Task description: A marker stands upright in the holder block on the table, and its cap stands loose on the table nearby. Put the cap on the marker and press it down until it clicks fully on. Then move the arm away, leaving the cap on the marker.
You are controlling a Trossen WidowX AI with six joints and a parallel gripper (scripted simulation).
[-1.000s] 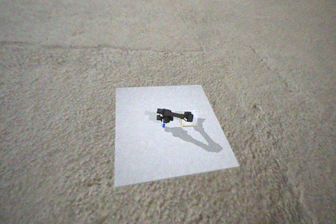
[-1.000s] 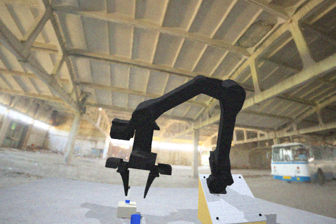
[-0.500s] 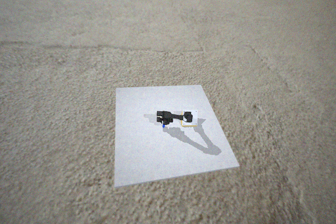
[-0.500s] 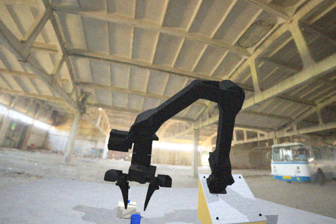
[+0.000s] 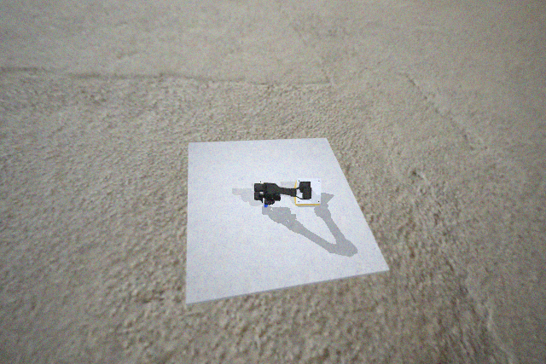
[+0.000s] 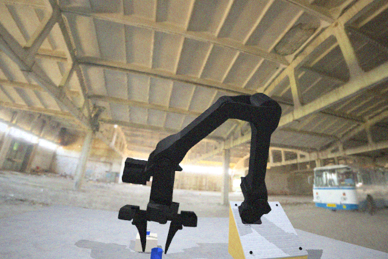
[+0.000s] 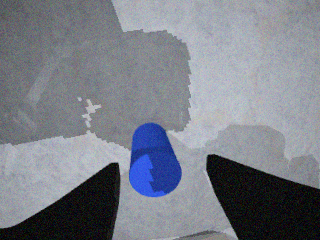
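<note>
Now: the blue cap 10 mm behind my gripper tip and 20 mm below it. The rest, counted from my gripper tip: beige holder block 40 mm ahead, 150 mm to the right, 30 mm below.
</note>
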